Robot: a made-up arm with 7 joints.
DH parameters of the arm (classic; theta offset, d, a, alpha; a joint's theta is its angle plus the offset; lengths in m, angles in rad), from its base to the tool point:
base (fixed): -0.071 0 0 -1.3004
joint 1: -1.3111 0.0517 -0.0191 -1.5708
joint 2: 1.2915 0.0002 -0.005 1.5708
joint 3: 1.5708 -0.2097 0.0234 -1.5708
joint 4: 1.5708 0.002 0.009 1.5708
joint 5: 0 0.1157 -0.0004 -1.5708
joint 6: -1.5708 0 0.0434 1.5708
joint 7: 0 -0.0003 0 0
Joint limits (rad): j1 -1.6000..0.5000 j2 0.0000..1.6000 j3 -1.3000..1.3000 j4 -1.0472..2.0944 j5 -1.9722..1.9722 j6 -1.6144..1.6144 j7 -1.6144..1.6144
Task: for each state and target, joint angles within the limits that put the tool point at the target. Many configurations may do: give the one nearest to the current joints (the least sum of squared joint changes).
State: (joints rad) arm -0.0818 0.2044 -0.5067 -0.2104 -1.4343 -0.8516 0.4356
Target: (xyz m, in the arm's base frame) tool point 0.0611 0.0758 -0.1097
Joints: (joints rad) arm 0.0827 0.2938 -0.4446 -1.0472 -1.0945 -0.8679 0.4356
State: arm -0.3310 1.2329 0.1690 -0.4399 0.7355 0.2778 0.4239
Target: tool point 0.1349 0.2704 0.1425
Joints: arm -0.5702 1.4904 0.6953 -0.0510 0.7435 0.4242 0.4239
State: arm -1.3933 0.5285 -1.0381 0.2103 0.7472 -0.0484 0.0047
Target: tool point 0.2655 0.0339 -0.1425
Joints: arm -1.0720 0.7614 -1.1653 0.0687 0.7464 -0.1099 0.0047
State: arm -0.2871 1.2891 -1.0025 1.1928 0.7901 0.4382 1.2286
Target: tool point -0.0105 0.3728 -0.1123
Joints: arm -0.1726 1.0338 -0.9404 1.9684 0.6893 0.8879 1.2286
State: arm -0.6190 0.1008 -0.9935 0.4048 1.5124 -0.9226 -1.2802
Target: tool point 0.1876 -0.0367 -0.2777
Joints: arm -0.7270 0.1695 -0.9427 0.7247 1.5889 -0.7782 -1.2802
